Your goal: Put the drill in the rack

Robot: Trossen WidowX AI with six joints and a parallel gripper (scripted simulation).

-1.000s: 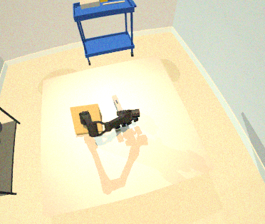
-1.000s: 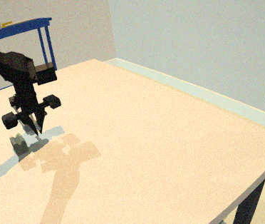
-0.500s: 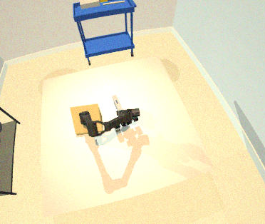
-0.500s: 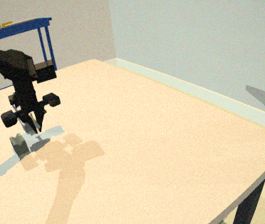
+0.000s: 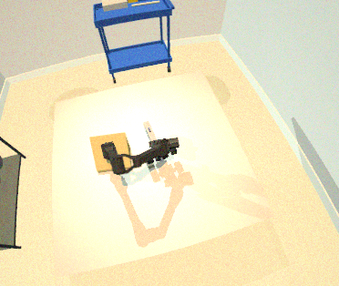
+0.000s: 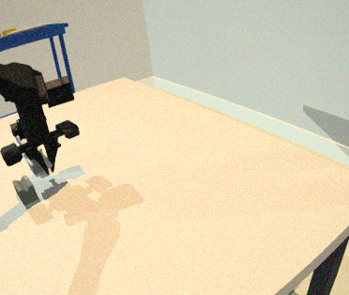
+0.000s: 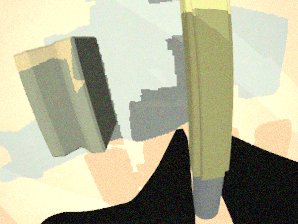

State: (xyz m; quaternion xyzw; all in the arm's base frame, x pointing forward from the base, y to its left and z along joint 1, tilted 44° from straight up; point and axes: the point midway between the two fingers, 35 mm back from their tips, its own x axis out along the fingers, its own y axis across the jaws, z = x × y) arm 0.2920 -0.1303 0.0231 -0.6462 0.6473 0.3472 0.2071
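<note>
My gripper tip is 10 mm past the drill, 40 mm to the right of it and 40 mm below it. The rest, counted from my gripper tip: grey block fixture (30 mm behind, 190 mm to the left); grey block (80 mm behind, 10 mm to the left, 30 mm below); dark key (40 mm behind, 220 mm to the left, 10 mm above).
</note>
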